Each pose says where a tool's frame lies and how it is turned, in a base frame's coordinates. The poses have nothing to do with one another.
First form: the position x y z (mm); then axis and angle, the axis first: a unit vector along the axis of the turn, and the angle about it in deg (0 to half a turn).
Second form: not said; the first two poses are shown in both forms.
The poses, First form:
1: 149 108 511 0.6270 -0.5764 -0.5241 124.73
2: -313 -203 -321 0.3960 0.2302 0.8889 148.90
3: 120 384 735 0.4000 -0.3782 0.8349 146.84
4: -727 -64 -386 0.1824 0.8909 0.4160 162.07
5: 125 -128 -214 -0.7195 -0.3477 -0.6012 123.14
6: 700 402 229 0.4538 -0.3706 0.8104 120.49
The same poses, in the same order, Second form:
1: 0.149 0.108 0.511 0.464 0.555 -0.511 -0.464
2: -0.313 -0.203 -0.321 0.268 0.382 0.222 0.856
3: 0.120 0.384 0.735 0.285 0.383 -0.362 0.800
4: -0.727 -0.064 -0.386 0.156 0.180 0.880 0.411
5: 0.125 -0.128 -0.214 0.476 -0.633 -0.306 -0.529
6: 0.700 0.402 0.229 0.496 0.394 -0.322 0.704
